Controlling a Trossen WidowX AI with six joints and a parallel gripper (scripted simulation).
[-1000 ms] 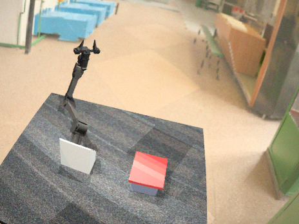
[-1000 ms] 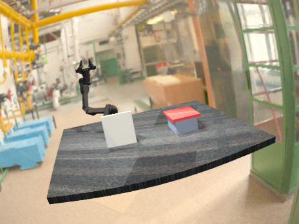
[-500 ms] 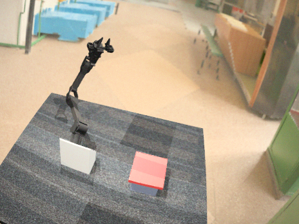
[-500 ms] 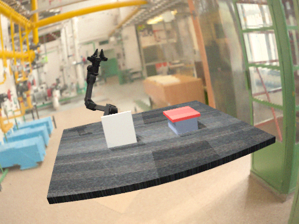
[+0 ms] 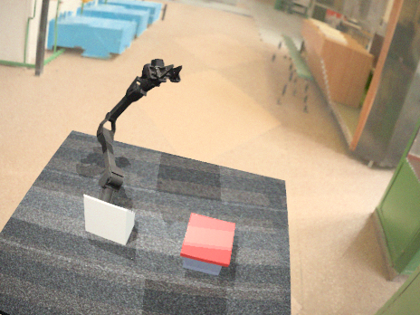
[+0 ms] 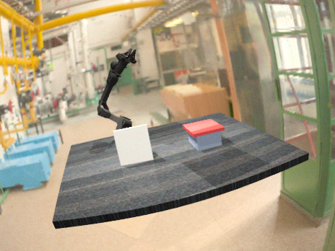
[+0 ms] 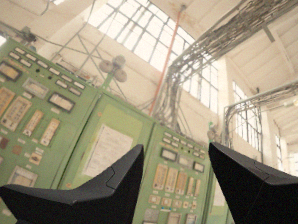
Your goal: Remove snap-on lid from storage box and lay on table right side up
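Right now my gripper tip is 54 cm above the red lid, 38 cm to the left of it and 24 cm short of it. Also, from my gripper tip: storage box: 60 cm below, 38 cm to the right, 24 cm ahead.
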